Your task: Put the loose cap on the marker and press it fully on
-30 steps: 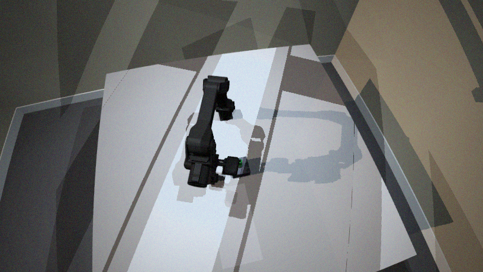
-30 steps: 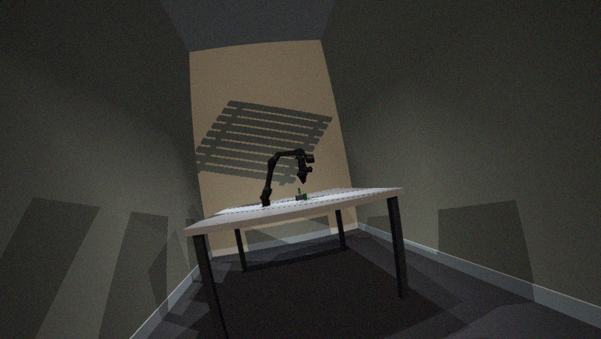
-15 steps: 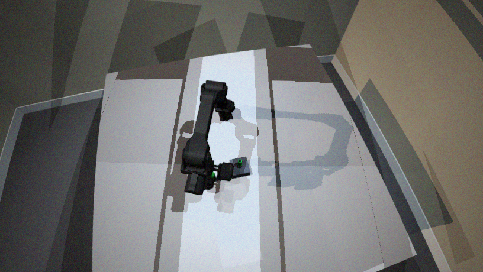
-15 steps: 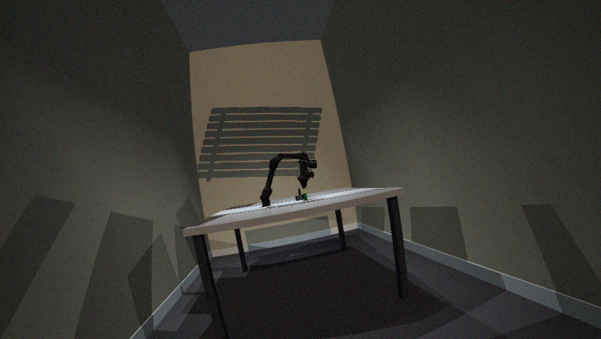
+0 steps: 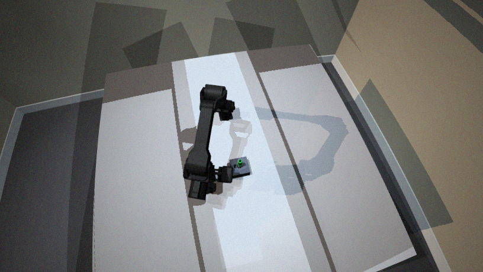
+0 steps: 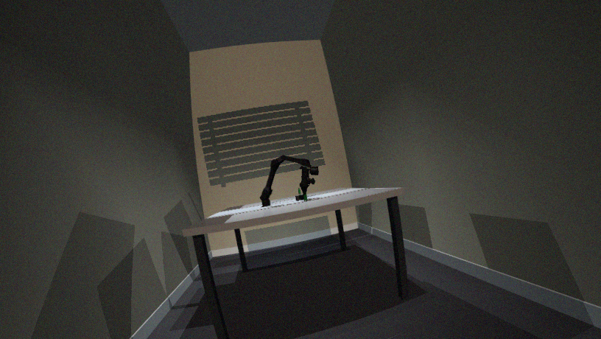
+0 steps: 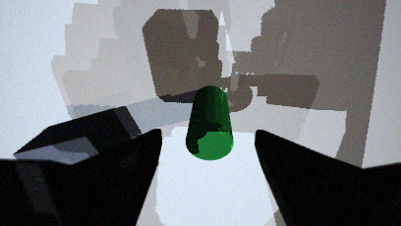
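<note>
Right now the green cap is 2 cm below my gripper tip. Round my gripper tip: green marker (12 cm to the left, 3 cm above, 2 cm behind); then dark holder block (12 cm to the left, 3 cm below, 2 cm behind).
</note>
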